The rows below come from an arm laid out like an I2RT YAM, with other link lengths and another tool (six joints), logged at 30 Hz.
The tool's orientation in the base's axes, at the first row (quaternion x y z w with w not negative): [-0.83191, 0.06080, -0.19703, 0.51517]
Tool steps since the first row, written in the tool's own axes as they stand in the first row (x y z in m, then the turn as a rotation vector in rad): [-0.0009, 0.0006, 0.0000, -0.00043, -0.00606, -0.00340]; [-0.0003, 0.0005, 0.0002, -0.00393, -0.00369, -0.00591]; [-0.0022, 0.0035, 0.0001, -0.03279, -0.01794, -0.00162]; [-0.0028, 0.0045, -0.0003, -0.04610, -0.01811, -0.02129]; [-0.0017, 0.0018, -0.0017, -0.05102, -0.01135, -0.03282]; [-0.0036, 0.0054, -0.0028, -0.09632, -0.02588, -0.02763]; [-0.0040, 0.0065, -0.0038, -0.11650, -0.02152, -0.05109]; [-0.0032, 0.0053, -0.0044, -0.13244, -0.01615, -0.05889]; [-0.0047, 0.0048, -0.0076, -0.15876, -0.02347, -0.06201]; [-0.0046, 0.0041, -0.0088, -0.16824, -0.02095, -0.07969]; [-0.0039, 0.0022, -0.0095, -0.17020, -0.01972, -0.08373]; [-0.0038, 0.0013, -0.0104, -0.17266, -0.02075, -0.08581]
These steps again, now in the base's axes. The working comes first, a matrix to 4 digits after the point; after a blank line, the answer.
The tool's axes in the first row as the columns of a matrix, in the base's axes (used below as rounded here):
[0.9150, 0.1018, 0.3905]
[-0.3042, -0.4618, 0.8332]
[0.2652, -0.8811, -0.3916]

[-0.0008, 0.0000, -0.0008, -0.00234, 0.00010, 0.00656]; [-0.0001, 0.0000, -0.0006, -0.00628, -0.00202, 0.00452]; [-0.0016, -0.0009, -0.0037, -0.03246, 0.01691, 0.00775]; [-0.0022, -0.0015, -0.0046, -0.05234, 0.00465, 0.01207]; [-0.0020, -0.0017, -0.0014, -0.06065, -0.00658, 0.00932]; [-0.0038, -0.0037, -0.0046, -0.10156, 0.01823, 0.00808]; [-0.0045, -0.0050, -0.0053, -0.12874, 0.00281, 0.00807]; [-0.0041, -0.0051, -0.0038, -0.14582, -0.00132, 0.00217]; [-0.0068, -0.0071, -0.0025, -0.17187, 0.00747, 0.00286]; [-0.0072, -0.0078, -0.0014, -0.18719, -0.00554, 0.00505]; [-0.0071, -0.0077, 0.0007, -0.19044, -0.00888, 0.00503]; [-0.0074, -0.0081, 0.0019, -0.19361, -0.00939, 0.00610]
